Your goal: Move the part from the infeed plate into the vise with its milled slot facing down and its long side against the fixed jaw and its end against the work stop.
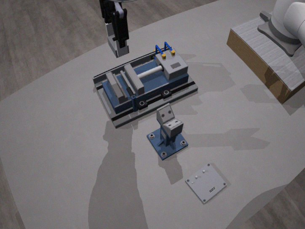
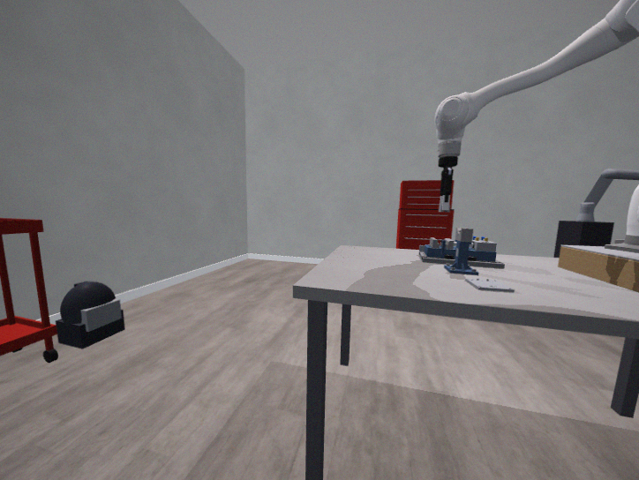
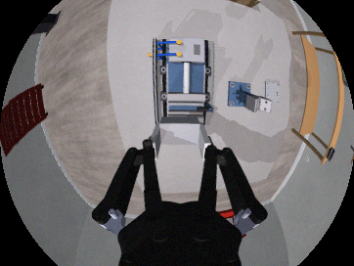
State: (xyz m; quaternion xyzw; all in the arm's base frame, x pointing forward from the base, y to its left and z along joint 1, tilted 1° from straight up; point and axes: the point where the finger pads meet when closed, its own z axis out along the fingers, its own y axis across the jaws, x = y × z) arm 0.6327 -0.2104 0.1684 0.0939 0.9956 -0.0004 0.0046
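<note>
Now: the fixed jaw 180 mm below my hand, 40 mm ahead of it and 10 mm to the left of it. The rest, counted from my hand: part 30 mm below; then work stop 170 mm below, 60 mm to the left, 20 mm ahead; then moving jaw 180 mm below, 20 mm to the left, 20 mm behind.
</note>
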